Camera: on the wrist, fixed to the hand. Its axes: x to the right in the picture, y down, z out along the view.
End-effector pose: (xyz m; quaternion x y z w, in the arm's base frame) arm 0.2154 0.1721 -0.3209 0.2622 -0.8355 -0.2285 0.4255
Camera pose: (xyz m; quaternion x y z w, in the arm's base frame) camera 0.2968 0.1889 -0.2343 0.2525 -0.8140 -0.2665 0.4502
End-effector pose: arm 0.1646 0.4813 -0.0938 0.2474 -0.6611 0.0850 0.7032
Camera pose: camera 0.2431 0.5716 -0.0837 0.2177 -0.6499 0.0523 0.7263
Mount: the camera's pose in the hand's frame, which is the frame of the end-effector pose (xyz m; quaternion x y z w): -0.0002 0.0453 -0.1112 -0.0473 0.0176 -0.0081 0.9987
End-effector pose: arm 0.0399 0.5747 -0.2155 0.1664 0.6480 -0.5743 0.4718
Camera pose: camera 0.0276 0.6879 -0.2536 0.1487 0.6840 -0.5438 0.4630
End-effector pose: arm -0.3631 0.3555 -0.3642 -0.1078 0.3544 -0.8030 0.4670
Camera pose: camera -0.3885 0.3936 -0.4752 -0.1185 0.3992 -0.7908 0.4485
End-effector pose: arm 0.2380 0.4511 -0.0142 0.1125 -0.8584 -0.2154 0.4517
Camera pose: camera 0.3298 0.4613 0.0625 0.1017 -0.8383 -0.2574 0.4698
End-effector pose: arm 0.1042 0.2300 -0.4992 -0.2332 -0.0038 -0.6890 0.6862
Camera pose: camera 0.1120 0.1914 -0.6126 -0.2532 0.0390 -0.6979 0.6688
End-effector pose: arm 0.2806 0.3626 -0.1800 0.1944 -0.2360 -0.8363 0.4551
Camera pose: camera 0.3711 0.3171 -0.2445 0.1893 -0.1866 -0.8466 0.4611
